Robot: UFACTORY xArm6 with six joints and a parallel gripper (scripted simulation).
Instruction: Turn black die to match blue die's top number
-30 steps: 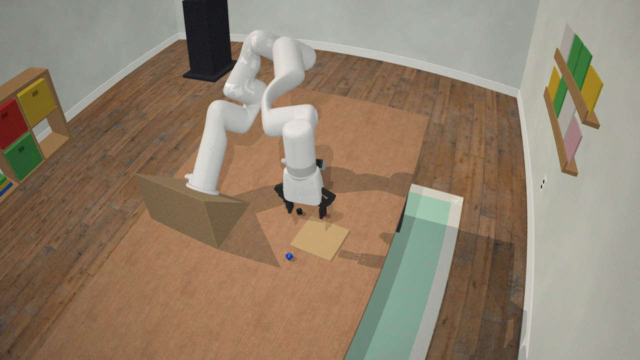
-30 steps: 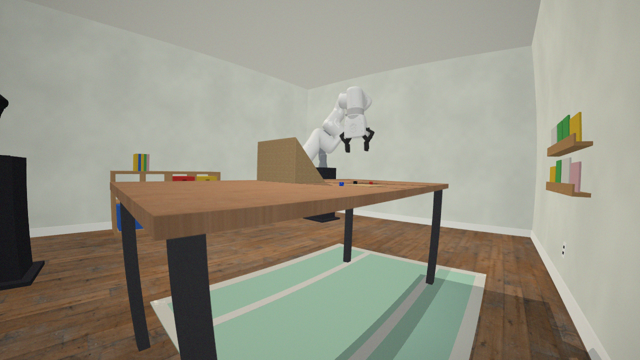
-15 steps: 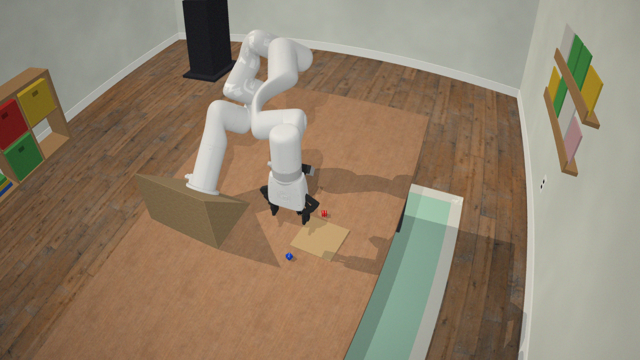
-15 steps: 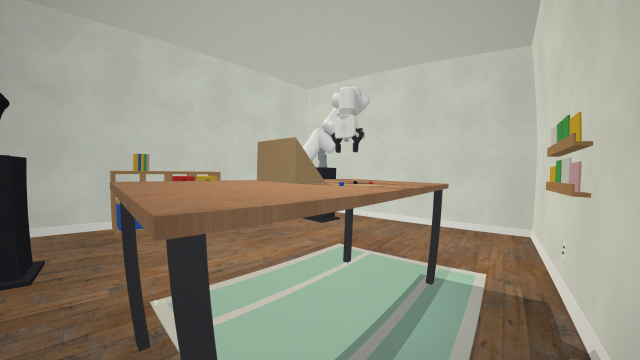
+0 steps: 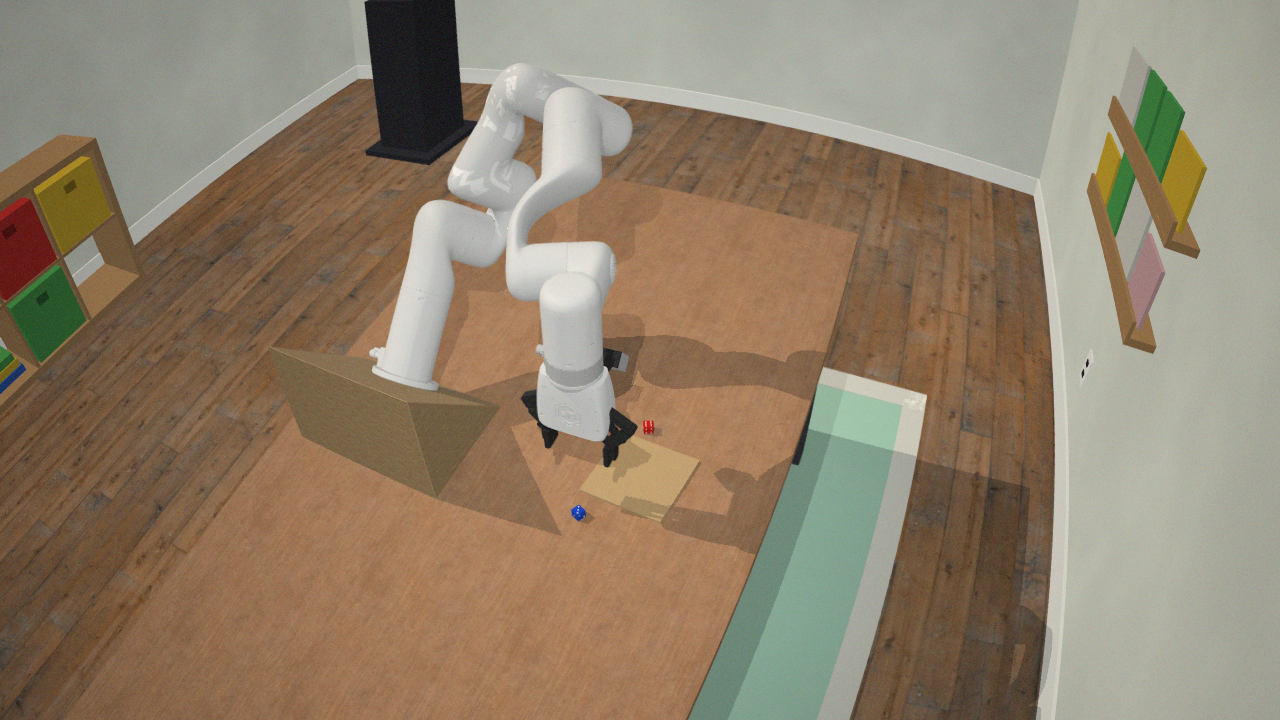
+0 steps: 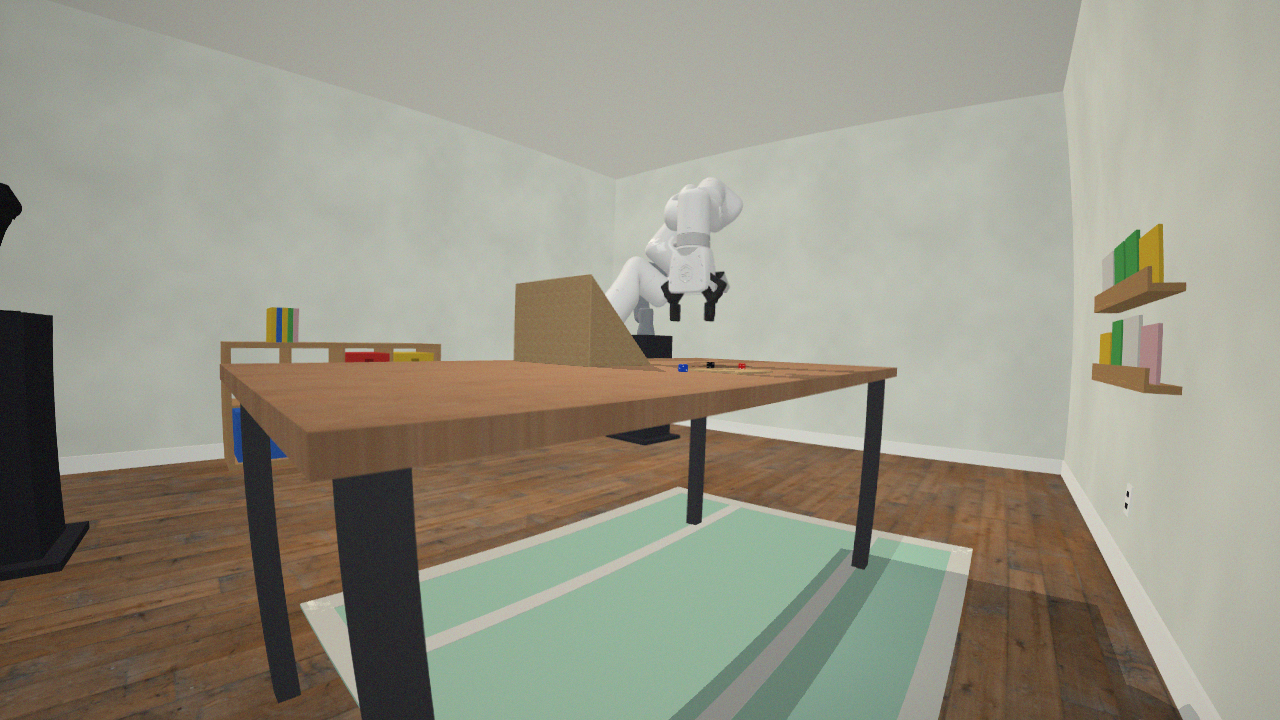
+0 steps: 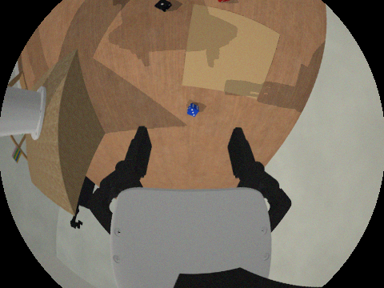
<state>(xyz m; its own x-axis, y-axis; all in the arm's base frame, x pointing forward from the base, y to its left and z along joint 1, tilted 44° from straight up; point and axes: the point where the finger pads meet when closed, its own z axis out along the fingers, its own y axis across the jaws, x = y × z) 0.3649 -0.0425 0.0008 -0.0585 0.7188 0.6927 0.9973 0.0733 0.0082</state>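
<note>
Now: hand 10 mm short of the blue die, 40 mm to the left of it and 110 mm above it. Round my hand: tan mat 60 mm ahead, 80 mm to the left, 120 mm below; black die 50 mm behind, 150 mm to the left, 110 mm below; red die 30 mm ahead, 170 mm to the left, 110 mm below.
</note>
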